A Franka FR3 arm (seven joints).
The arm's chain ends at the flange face. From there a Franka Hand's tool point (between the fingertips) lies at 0.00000 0.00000 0.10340 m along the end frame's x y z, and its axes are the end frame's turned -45 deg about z.
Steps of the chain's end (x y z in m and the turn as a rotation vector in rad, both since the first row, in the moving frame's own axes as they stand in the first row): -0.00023 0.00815 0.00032 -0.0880 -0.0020 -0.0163; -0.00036 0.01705 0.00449 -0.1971 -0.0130 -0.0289; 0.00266 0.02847 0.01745 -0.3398 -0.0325 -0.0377
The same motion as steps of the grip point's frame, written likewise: -0.01245 0.01193 -0.00008 -0.0608 -0.0636 -0.0163; -0.02738 0.02539 0.00248 -0.1302 -0.1486 -0.0289; -0.04452 0.04455 0.01148 -0.2173 -0.2633 -0.0377
